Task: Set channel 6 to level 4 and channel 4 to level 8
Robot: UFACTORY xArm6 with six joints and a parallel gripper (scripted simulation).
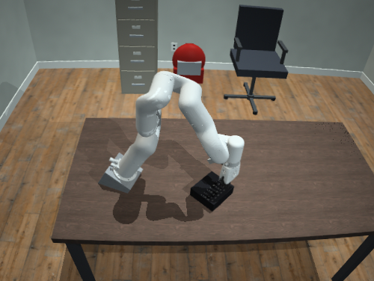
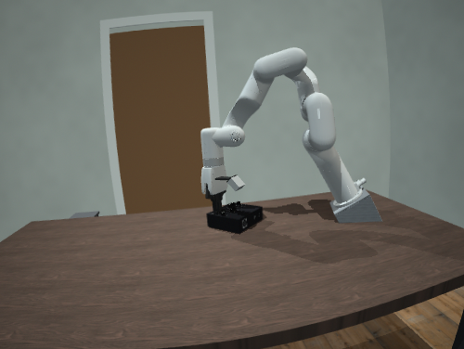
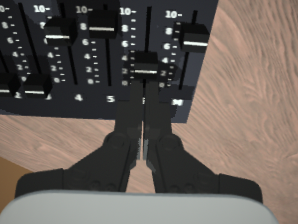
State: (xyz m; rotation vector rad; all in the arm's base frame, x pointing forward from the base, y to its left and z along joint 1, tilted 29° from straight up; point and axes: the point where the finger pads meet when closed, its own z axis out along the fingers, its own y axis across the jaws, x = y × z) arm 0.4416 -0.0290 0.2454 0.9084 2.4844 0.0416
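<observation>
My gripper is now 2 cm past the channel 6 cap, 2 cm to the right of it and 1 cm above it. Round my hand: channel 4 fader cap 6 cm behind, 1 cm below; master cap 2 cm behind, 5 cm to the left, 1 cm below; channel 5 cap 5 cm behind, 2 cm to the left, 1 cm below.
</observation>
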